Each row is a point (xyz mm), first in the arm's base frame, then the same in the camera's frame.
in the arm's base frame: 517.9 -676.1 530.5
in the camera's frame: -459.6 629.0 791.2
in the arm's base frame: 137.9 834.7 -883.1
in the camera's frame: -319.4 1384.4 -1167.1
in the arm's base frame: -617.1 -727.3 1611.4
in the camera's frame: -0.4 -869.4 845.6
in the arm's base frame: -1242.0 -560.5 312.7
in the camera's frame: 933.6 -144.5 4.7
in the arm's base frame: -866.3 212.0 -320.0
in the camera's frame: 527.9 470.5 -766.9
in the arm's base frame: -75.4 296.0 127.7
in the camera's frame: -307.4 506.8 -400.9
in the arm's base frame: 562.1 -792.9 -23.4
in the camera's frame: -210.3 1131.2 701.6
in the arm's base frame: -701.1 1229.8 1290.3
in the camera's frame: -752.7 -931.8 -990.2
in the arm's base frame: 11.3 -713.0 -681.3
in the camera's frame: 446.1 1374.3 199.0
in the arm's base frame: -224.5 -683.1 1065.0
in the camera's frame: -101.4 -211.2 740.0
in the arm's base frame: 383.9 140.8 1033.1
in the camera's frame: -957.9 19.7 227.1
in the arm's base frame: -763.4 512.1 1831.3
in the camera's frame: -578.2 -1311.3 -192.0
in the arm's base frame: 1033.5 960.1 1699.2
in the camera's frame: -2130.0 -308.5 -8.6
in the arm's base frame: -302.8 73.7 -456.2
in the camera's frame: 215.2 904.6 -504.1
